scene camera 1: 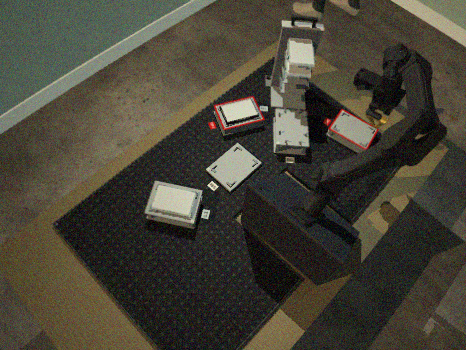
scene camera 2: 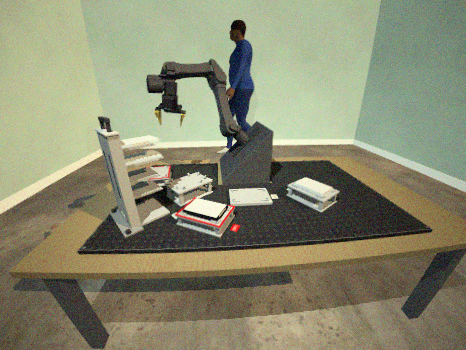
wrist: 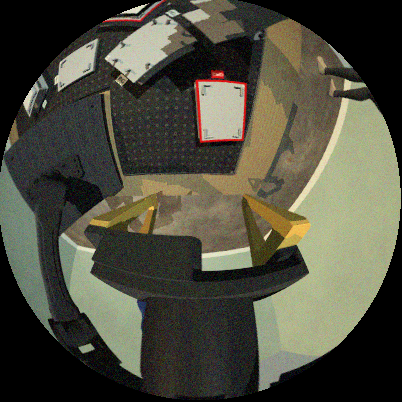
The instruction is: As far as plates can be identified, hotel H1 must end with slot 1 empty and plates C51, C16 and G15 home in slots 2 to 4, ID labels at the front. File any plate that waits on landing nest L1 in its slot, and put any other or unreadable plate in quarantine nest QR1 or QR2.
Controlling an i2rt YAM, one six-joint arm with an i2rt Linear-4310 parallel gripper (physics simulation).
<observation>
My gripper (scene camera 1: 381, 117) is open and holds nothing. Further things: a flat nest (scene camera 2: 253, 196).
My gripper also shows in the wrist view (wrist: 199, 198). The flat nest also shows in the wrist view (wrist: 84, 64).
</observation>
